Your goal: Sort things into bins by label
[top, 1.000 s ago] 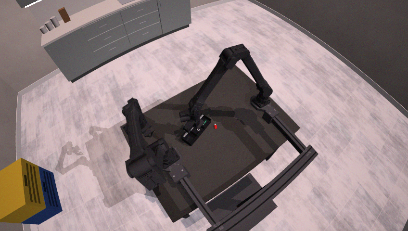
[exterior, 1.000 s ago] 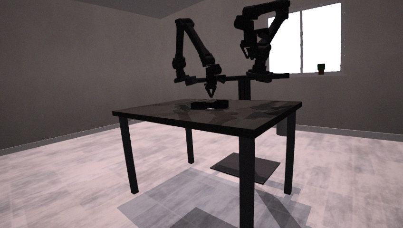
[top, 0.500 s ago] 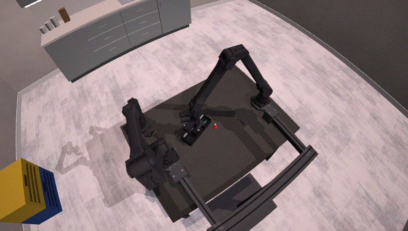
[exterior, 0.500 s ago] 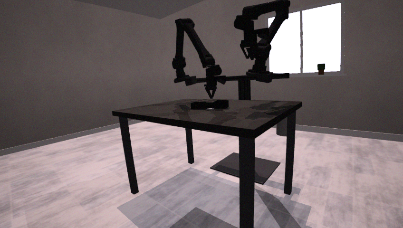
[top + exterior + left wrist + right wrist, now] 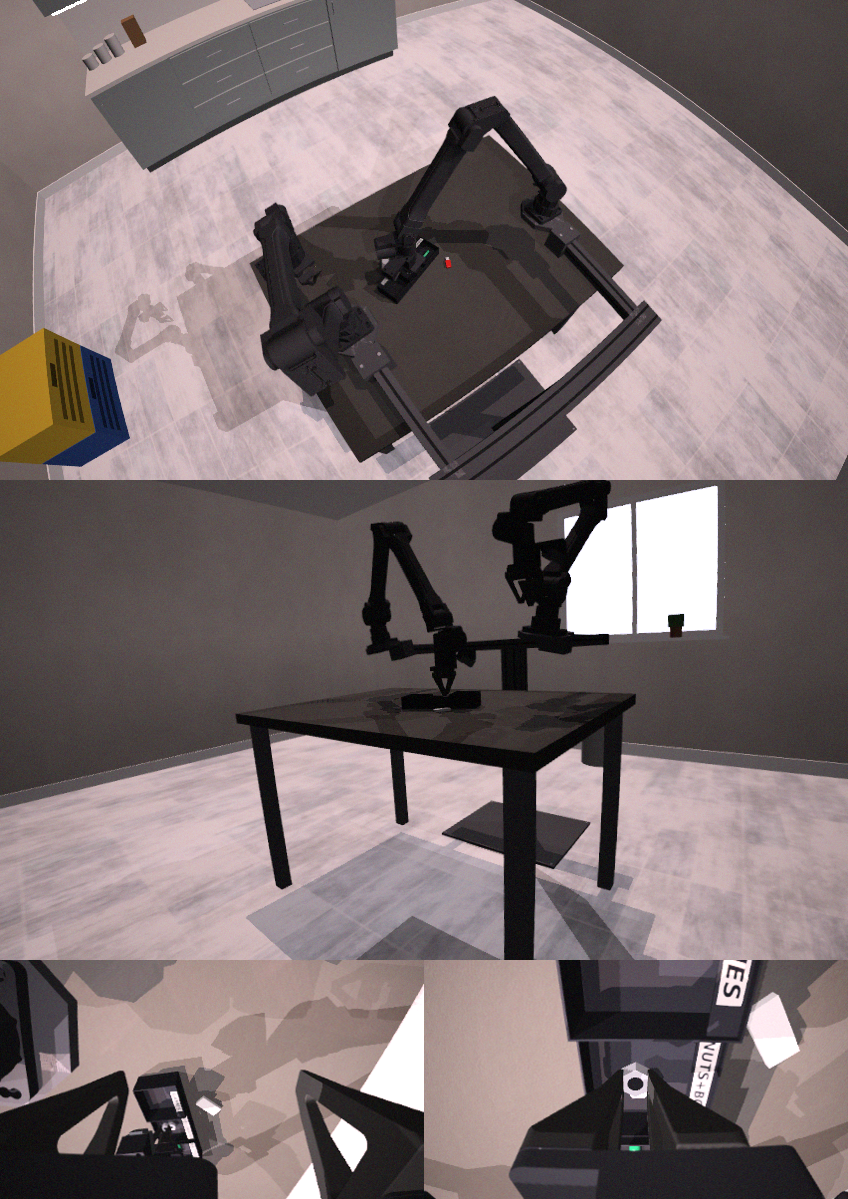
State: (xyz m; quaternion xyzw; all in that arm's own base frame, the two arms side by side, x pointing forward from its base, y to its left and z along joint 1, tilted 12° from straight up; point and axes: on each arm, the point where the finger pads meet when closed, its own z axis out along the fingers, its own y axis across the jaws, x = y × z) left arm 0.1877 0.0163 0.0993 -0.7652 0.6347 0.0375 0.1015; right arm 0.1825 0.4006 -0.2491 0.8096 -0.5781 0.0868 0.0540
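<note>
The black labelled bin is 20 mm below my right hand, 10 mm to the right of it and 10 mm ahead of it. Also, from my right hand: red usb stick (150 mm to the right, 40 mm below, 30 mm behind); then green battery (90 mm to the right, 30 mm below, 30 mm ahead); then white card (80 mm ahead, 50 mm to the left, 40 mm below).
</note>
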